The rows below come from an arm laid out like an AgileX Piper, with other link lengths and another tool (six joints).
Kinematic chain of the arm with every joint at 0, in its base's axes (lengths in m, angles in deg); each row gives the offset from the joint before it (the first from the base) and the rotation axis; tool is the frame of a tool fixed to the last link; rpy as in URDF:
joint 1: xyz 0 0 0.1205 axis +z
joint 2: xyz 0 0 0 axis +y
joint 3: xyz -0.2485 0 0.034 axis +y
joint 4: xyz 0.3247 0 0.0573 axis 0.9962 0 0.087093
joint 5: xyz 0 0 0 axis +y
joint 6: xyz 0.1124 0 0.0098 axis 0.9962 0 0.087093
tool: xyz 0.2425 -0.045 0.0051 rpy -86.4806 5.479 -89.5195
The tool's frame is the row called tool.
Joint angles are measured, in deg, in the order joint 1, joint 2, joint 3, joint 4, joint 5, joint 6. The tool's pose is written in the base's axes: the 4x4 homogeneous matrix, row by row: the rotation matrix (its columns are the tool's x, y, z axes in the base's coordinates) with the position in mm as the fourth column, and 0 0 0 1 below. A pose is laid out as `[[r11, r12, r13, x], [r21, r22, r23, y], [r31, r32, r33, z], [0, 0, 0, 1]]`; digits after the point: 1 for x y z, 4 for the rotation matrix.
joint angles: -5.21, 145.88, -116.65, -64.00, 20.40, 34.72
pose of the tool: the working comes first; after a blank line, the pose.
Where each joint sits with the arm in this pose, in the base's axes (m; each line is computed from the numbers above, not from the rounded line before):
joint 1: 0.0000 0.0000 0.1205
joint 2: 0.0000 0.0000 0.1205
joint 3: 0.2239 -0.0204 0.2317
joint 4: 0.5339 -0.0487 0.1232
joint 5: 0.5339 -0.0487 0.1232
joint 6: 0.6197 -0.0920 0.0641
the tool: 0.7910 -0.2289 -0.0489

[[-0.1121, -0.6596, 0.7432, 791.0], [-0.8721, -0.2932, -0.3917, -228.9], [0.4763, -0.6921, -0.5424, -48.9], [0, 0, 0, 1]]
